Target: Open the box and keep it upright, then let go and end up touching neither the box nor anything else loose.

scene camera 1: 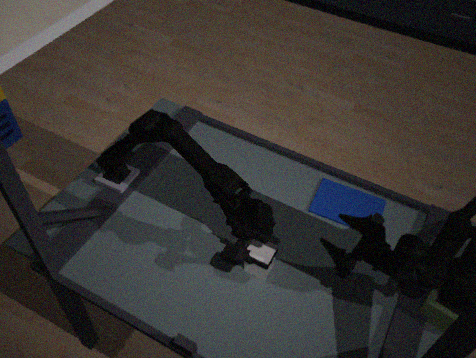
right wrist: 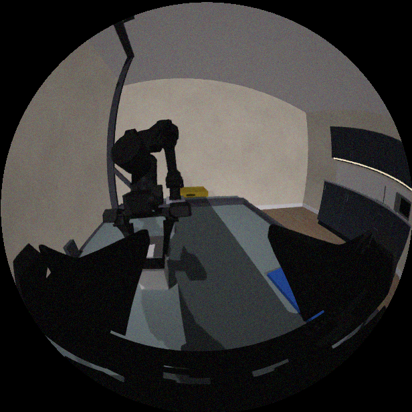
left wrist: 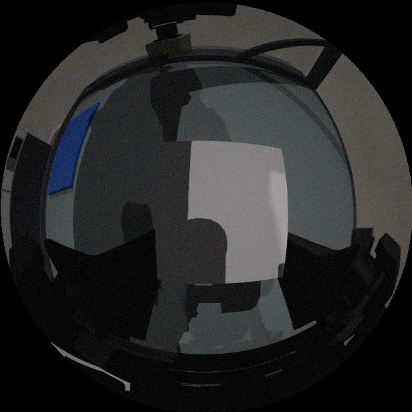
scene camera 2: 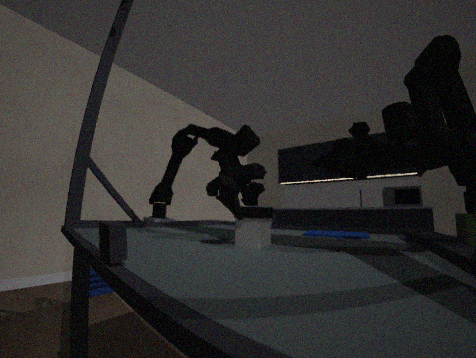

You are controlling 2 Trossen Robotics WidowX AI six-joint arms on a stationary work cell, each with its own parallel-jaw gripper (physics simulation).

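Frame: origin at the left arm's base, x ahead, y left, z up, level; millimetres.
Where they show: left gripper, between the fingertips: (scene camera 1: 256,253) (scene camera 2: 249,219); right gripper, between the fingertips: (scene camera 1: 329,226) (scene camera 2: 319,167); left arm's base, origin of its link: (scene camera 1: 117,174) (scene camera 2: 158,218); right arm's base, origin of its link: (scene camera 1: 453,299).
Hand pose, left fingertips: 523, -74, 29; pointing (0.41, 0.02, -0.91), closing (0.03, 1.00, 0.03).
Each offset is from my left fingertips to the top centre of the thing, as dx, dy, dz.
A small pale box @(+12, -1, +31) (scene camera 1: 257,270) (scene camera 2: 253,234) (right wrist: 155,280) stands upright on the table. Its lid @(+12, -1, +33) (scene camera 1: 262,253) (scene camera 2: 260,212) (left wrist: 245,190) has a pale top and a black side band, and sits closed on the body with no gap showing. My left gripper (scene camera 1: 251,248) (scene camera 2: 244,210) (left wrist: 218,231) (right wrist: 150,254) points down over the box and is shut on the lid, one finger on each of two opposite sides. The fingers' contact is dark and partly hidden. My right gripper (scene camera 1: 332,228) (right wrist: 209,234) is open and empty, apart from the box, at the right in scene camera 1.
A flat blue panel @(+167, +330, -55) (scene camera 1: 347,201) (scene camera 2: 337,234) (left wrist: 72,150) (right wrist: 283,286) lies near the table's far edge, close to my right gripper in scene camera 1. A dark block @(-49, -293, -5) (scene camera 2: 114,243) stands at the near table edge. A frame post (scene camera 2: 97,120) rises at the left.
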